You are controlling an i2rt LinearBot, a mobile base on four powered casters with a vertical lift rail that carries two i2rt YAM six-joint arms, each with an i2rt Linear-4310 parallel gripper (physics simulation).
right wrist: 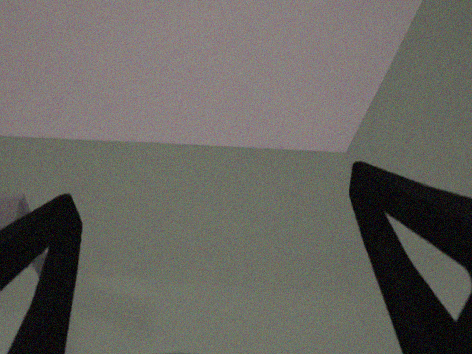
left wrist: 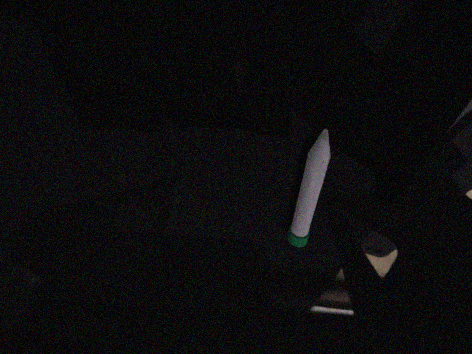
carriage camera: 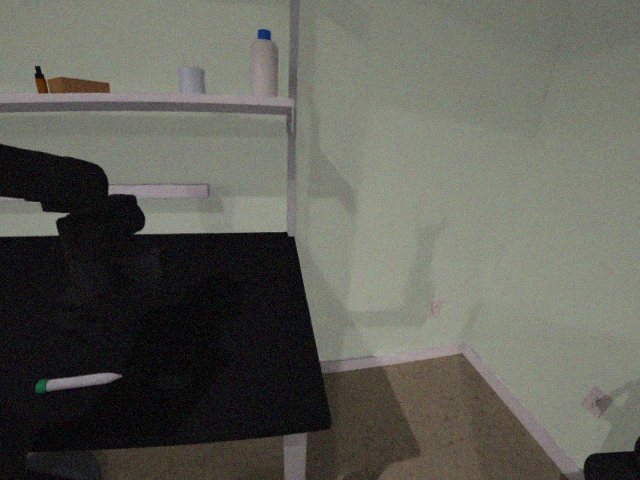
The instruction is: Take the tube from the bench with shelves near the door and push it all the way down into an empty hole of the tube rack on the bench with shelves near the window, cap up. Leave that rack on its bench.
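Seen in the pictures: left gripper, fingertip midpoint: (left wrist: 254, 189) (carriage camera: 109, 333); right gripper, fingertip midpoint: (right wrist: 214, 192); left arm's base, origin of the base link: (left wrist: 416, 195).
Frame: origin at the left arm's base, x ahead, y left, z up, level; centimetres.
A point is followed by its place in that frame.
The tube (carriage camera: 80, 381) @[z 5.7, x 14.6, y 1.2 cm] (left wrist: 311, 192) @[z 5.9, x 15.5, y 1.0 cm], white with a green cap and a pointed tip, lies on its side on the black bench top (carriage camera: 248, 351) @[z 4.2, x 25.7, y -22.8 cm], near its front edge. Its cap points left in the carriage view. My left gripper (left wrist: 254, 189) @[z 9.6, x 21.4, y 0.2 cm] is open; its dark fingers barely show against the bench, and the tube appears nearer the right finger in its view. The left arm reaches over the bench in the carriage view. My right gripper (right wrist: 214, 192) @[z 43.2, x 5.2, y -70.5 cm] is open and empty, away from the tube, facing wall and ceiling. The tube rack does not show.
Above the bench a shelf (carriage camera: 155, 103) @[z 48.0, x 55.0, y 6.2 cm] holds a white bottle (carriage camera: 264, 69) @[z 57.7, x 66.4, y -17.8 cm] with a blue cap, a pale jar (carriage camera: 191, 80) @[z 55.3, x 69.0, y 3.6 cm], a brown box (carriage camera: 80, 85) @[z 52.4, x 55.4, y 26.1 cm] and a small amber bottle (carriage camera: 41, 82) @[z 54.8, x 62.4, y 45.3 cm]. A shelf post (carriage camera: 291, 170) @[z 29.5, x 83.4, y -23.1 cm] rises at the bench's right end. Walls meet beyond.
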